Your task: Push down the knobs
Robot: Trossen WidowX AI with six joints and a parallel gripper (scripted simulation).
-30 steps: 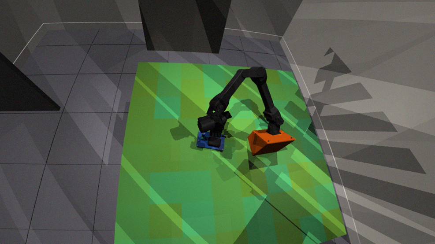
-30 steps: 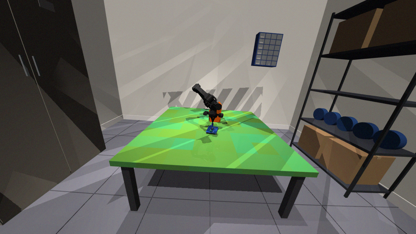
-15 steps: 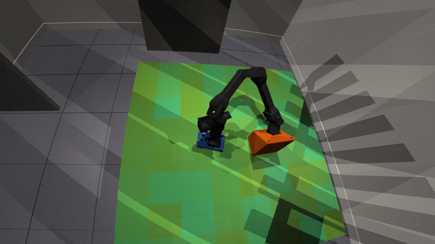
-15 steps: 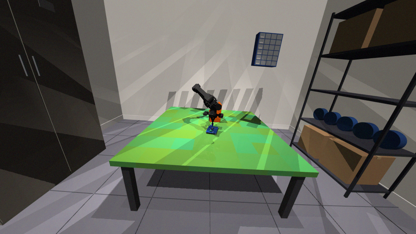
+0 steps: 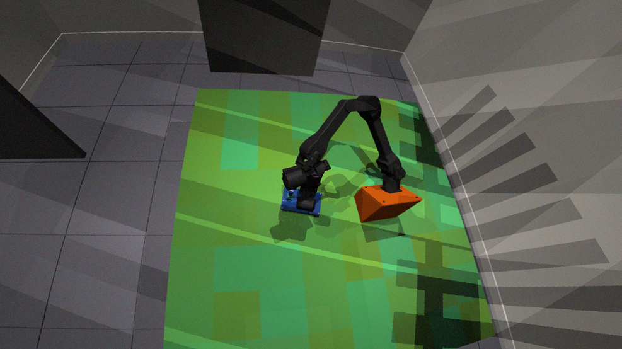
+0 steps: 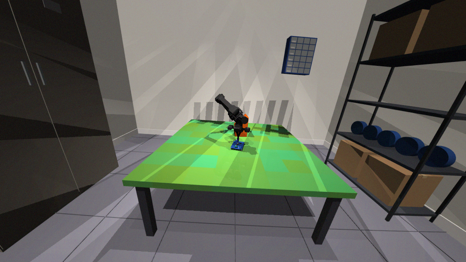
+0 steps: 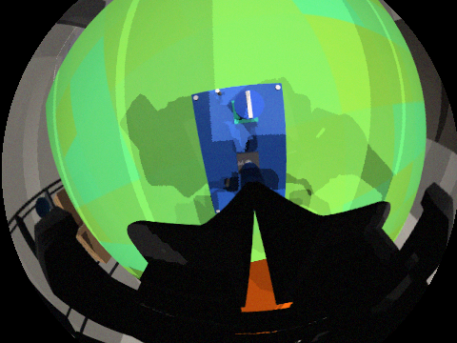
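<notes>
The blue knob is 2 cm below my gripper tip.
</notes>
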